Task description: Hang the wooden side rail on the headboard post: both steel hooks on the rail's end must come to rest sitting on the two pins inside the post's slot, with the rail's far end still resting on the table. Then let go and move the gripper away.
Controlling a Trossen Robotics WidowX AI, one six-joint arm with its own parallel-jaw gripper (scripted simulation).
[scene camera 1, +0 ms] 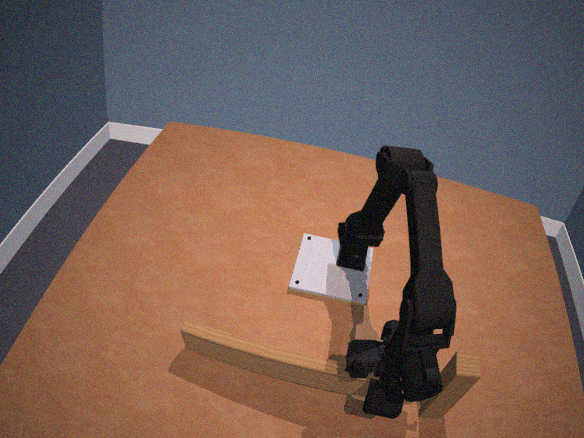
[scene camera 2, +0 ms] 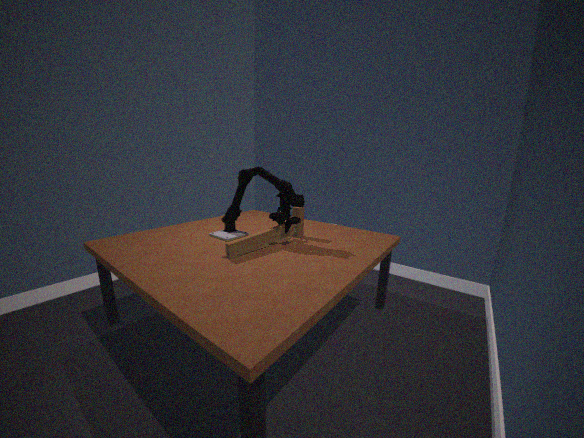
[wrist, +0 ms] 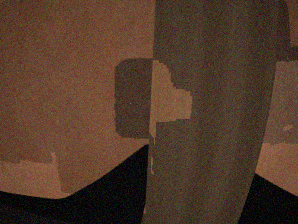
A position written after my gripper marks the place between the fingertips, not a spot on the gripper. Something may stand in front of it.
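Note:
What I see is my gripper (scene camera 1: 378,388), and my gripper (wrist: 178,154) is visible here as well. There's also a wooden side rail (scene camera 1: 274,361), and along with the rail I can see a headboard post (scene camera 1: 463,370).

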